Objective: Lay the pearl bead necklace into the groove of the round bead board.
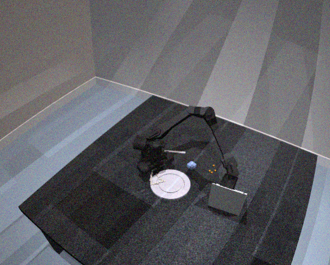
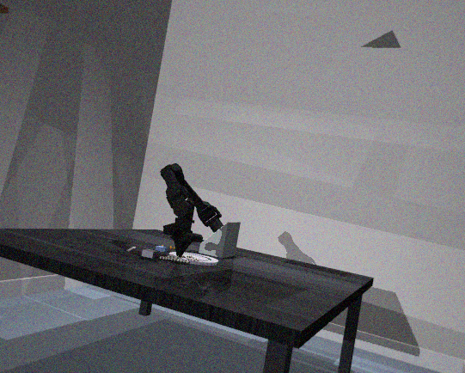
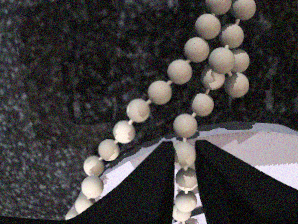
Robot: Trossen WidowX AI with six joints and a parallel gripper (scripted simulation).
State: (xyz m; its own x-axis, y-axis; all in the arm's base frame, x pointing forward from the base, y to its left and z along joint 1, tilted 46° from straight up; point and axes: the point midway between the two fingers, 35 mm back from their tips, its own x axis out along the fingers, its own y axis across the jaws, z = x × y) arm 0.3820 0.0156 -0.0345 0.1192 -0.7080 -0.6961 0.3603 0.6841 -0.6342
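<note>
The round white bead board lies 10 cm behind my gripper tip, 1 cm to the left of it and 1 cm below it. From my gripper tip the other things lie so: small white block 7 cm ahead, 9 cm to the right; then small blue cube 12 cm behind, 17 cm to the right, 1 cm below; then thin white stick 2 cm ahead, 21 cm to the right, 1 cm below.
</note>
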